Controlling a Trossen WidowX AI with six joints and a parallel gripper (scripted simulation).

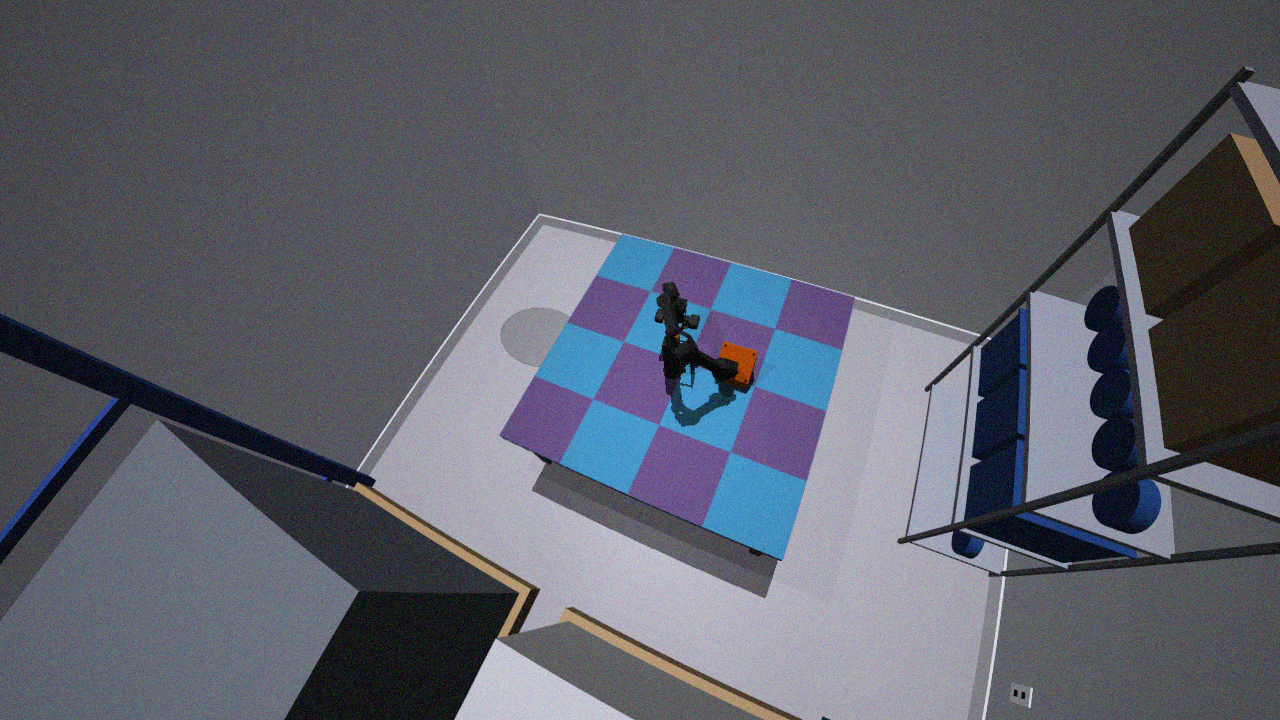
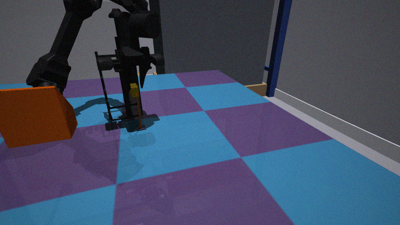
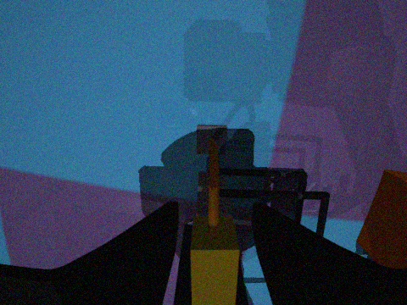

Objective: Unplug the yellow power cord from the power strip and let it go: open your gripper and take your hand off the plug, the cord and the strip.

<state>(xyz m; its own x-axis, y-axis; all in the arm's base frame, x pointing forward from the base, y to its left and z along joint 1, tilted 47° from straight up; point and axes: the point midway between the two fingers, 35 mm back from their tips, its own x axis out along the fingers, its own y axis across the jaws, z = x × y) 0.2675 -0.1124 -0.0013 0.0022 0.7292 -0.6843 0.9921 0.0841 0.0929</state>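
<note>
My gripper tip is 60 mm to the right of the yellow plug, 10 mm past it and 10 mm above it.
</note>
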